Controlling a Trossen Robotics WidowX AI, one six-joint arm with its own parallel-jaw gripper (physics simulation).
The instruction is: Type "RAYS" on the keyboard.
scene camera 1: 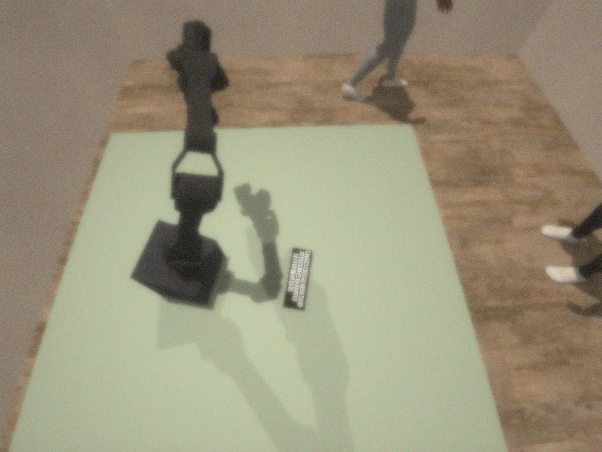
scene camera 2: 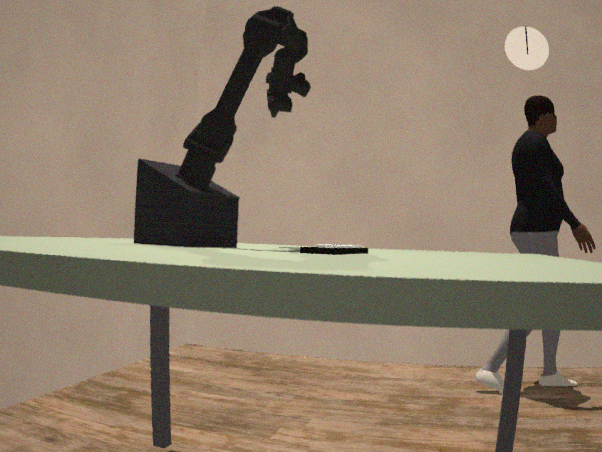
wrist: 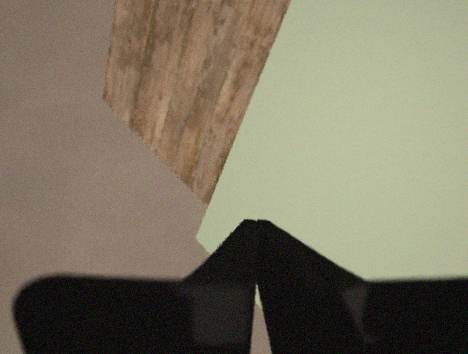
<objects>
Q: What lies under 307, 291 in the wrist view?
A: My gripper.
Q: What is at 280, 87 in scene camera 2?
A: My gripper.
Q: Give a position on a black keyboard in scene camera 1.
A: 288, 303
</objects>
